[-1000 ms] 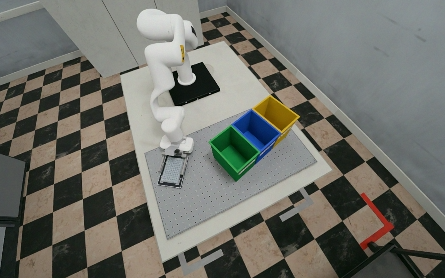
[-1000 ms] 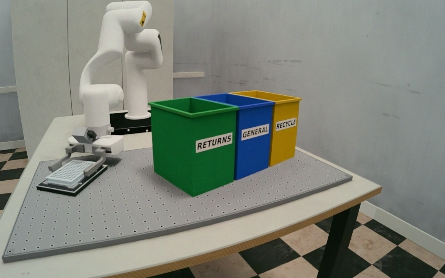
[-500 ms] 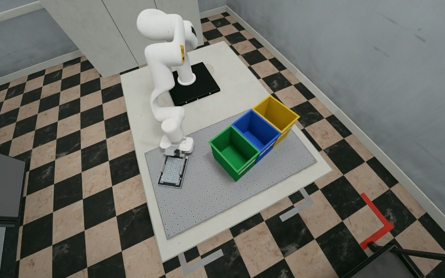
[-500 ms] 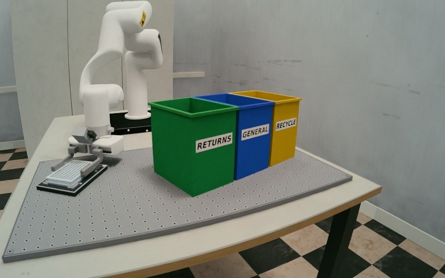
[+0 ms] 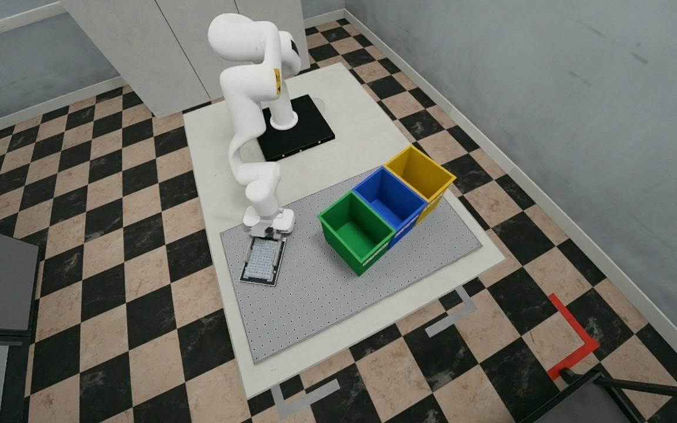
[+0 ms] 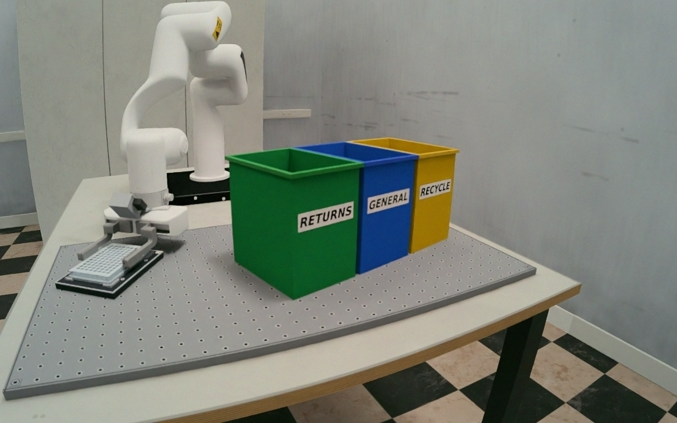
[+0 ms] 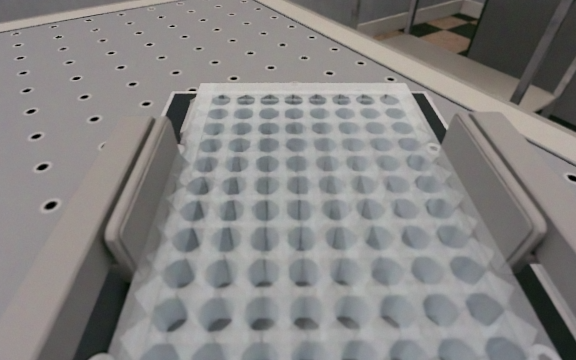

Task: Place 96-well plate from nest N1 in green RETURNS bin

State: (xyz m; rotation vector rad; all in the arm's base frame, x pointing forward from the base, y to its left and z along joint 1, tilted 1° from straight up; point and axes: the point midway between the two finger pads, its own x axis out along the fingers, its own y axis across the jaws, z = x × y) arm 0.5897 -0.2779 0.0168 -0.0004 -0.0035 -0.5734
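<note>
The clear 96-well plate is 1 cm below my hand. Round my hand: black plate nest N1 (2 cm below); green returns bin (9 cm ahead, 29 cm to the left, 6 cm above); blue general bin (5 cm ahead, 42 cm to the left, 6 cm above).
</note>
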